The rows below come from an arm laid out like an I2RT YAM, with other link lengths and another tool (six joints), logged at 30 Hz.
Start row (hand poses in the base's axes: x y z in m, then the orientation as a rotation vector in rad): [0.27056 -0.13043 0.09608 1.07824 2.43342 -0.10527]
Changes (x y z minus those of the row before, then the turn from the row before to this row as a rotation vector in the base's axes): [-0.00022 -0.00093 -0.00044 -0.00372 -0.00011 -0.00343]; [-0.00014 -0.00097 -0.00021 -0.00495 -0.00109 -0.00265]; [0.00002 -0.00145 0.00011 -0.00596 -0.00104 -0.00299]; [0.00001 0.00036 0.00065 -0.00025 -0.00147 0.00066]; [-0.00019 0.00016 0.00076 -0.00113 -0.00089 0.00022]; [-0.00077 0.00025 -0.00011 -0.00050 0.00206 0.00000]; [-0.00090 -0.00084 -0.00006 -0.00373 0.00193 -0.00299]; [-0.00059 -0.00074 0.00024 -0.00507 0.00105 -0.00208]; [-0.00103 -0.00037 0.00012 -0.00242 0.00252 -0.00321]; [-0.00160 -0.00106 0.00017 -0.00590 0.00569 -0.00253]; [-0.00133 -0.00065 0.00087 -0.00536 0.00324 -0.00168]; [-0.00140 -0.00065 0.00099 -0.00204 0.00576 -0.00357]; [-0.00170 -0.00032 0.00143 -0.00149 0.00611 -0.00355]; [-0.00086 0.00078 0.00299 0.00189 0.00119 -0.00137]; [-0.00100 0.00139 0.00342 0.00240 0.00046 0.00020]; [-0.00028 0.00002 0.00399 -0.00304 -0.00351 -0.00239]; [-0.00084 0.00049 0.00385 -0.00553 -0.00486 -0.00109]
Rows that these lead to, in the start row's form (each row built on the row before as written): [0.27034 -0.13136 0.09564 1.08081 2.43043 -0.11081]; [0.27020 -0.13233 0.09543 1.08168 2.42658 -0.11701]; [0.27022 -0.13378 0.09554 1.08253 2.42228 -0.12455]; [0.27023 -0.13342 0.09619 1.08134 2.42124 -0.12379]; [0.27004 -0.13326 0.09695 1.08041 2.42021 -0.12456]; [0.26927 -0.13301 0.09684 1.08057 2.42188 -0.12633]; [0.26837 -0.13385 0.09678 1.08294 2.42089 -0.13289]; [0.26778 -0.13459 0.09702 1.08344 2.41915 -0.14024]; [0.26675 -0.13496 0.09714 1.08675 2.41897 -0.14565]; [0.26515 -0.13602 0.09731 1.08825 2.42080 -0.15682]; [0.26382 -0.13667 0.09818 1.08851 2.42104 -0.16566]; [0.26242 -0.13732 0.09917 1.09296 2.42364 -0.17263]; [0.26072 -0.13764 0.10060 1.09769 2.42673 -0.17916]; [0.25986 -0.13686 0.10359 1.10040 2.42773 -0.17805]; [0.25886 -0.13547 0.10701 1.10127 2.42906 -0.17539]; [0.25858 -0.13545 0.11100 1.10230 2.42370 -0.17772]; [0.25774 -0.13496 0.11485 1.10041 2.41696 -0.18179]
